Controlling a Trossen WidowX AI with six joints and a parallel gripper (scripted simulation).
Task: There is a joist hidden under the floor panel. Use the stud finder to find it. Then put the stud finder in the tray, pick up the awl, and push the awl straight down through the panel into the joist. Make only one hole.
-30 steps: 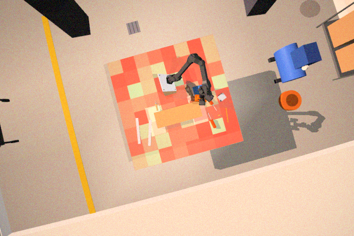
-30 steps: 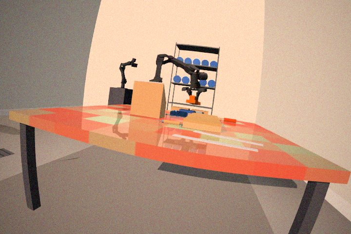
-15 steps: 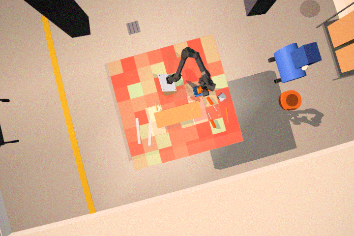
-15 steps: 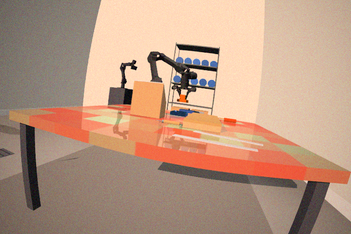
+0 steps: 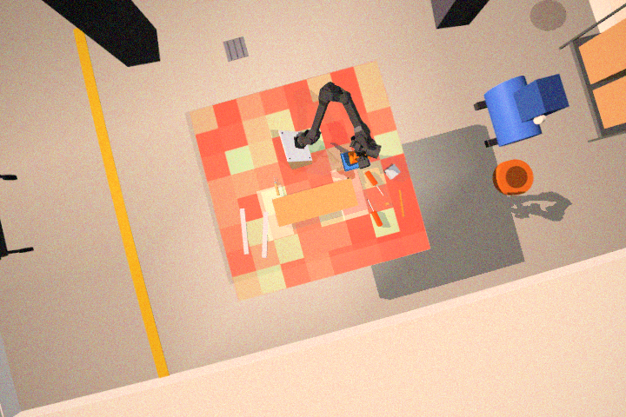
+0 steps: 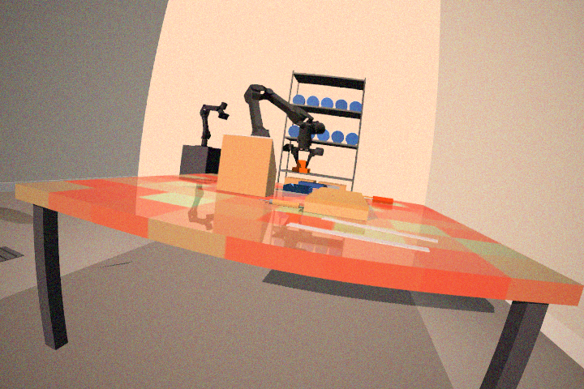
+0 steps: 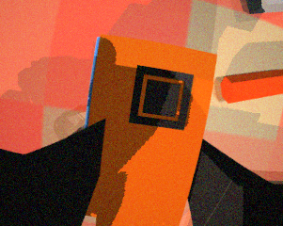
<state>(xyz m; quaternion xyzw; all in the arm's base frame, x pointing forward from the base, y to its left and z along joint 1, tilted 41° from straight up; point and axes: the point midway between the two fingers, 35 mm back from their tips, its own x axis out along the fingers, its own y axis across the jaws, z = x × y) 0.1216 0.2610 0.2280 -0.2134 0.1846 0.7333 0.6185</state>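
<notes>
Now: gripper tip 10 cm above the blue tray and 1 cm to the left of it. Round my gripper tip: orange stud finder 2 cm above, 1 cm to the left; grey block 21 cm to the left, 12 cm ahead, 10 cm below; orange stick 33 cm ahead, 24 cm to the left, 11 cm below.
</notes>
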